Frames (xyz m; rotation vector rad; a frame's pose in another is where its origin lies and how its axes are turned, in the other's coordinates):
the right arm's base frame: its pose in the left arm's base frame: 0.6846 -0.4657 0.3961 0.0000 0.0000 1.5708
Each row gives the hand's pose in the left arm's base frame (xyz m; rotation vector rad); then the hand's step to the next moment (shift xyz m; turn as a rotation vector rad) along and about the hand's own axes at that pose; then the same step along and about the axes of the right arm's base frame.
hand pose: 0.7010 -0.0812 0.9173 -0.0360 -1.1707 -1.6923
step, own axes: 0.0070 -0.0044 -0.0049 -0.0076 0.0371 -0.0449
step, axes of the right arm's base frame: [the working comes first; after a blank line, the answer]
step, axes of the left arm's base frame: -0.0042 -0.0085 -0.0019 0.0527 -0.0259 -0.0026

-0.0085 0.0042 -0.0019 -0.0259 -0.0527 -0.0026
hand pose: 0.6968 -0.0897 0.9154 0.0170 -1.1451 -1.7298
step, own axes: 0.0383 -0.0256 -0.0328 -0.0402 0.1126 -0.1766
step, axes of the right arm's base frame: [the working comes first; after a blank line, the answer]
step, axes of the left arm's base frame: -0.0208 -0.0496 -0.0175 0.1880 -0.0931 -0.0382

-0.0496 0.0208 -0.0175 -0.0931 -0.1880 -0.0382
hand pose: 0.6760 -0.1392 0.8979 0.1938 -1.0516 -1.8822
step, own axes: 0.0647 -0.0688 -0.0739 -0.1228 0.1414 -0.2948
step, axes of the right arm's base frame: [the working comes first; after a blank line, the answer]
step, axes of the left arm's base frame: -0.0416 -0.0810 -0.0780 0.3140 -0.1026 -0.1135

-0.0810 0.0416 -0.0780 -0.1026 -0.3140 -0.1135
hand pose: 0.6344 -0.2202 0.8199 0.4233 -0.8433 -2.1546
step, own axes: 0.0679 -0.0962 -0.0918 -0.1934 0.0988 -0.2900
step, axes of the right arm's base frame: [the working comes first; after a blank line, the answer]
step, axes of the left arm's base frame: -0.0469 -0.0446 -0.1345 0.3342 -0.0262 -0.1374

-0.0446 0.0469 -0.1345 -0.0262 -0.3342 -0.1374
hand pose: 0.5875 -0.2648 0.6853 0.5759 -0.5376 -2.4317
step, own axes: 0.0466 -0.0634 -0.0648 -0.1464 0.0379 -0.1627
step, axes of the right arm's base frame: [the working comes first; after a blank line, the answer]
step, axes of the left arm's base frame: -0.0293 0.0035 -0.0976 0.2079 0.0217 -0.0752

0.0035 0.0293 -0.0976 0.0217 -0.2079 -0.0752
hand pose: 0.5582 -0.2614 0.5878 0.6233 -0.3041 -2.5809
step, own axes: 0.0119 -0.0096 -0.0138 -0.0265 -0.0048 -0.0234
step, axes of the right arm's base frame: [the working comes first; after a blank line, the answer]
step, axes of the left arm's base frame: -0.0065 0.0011 -0.0195 0.0302 0.0147 -0.0120

0.0011 0.0065 -0.0195 0.0147 -0.0302 -0.0120
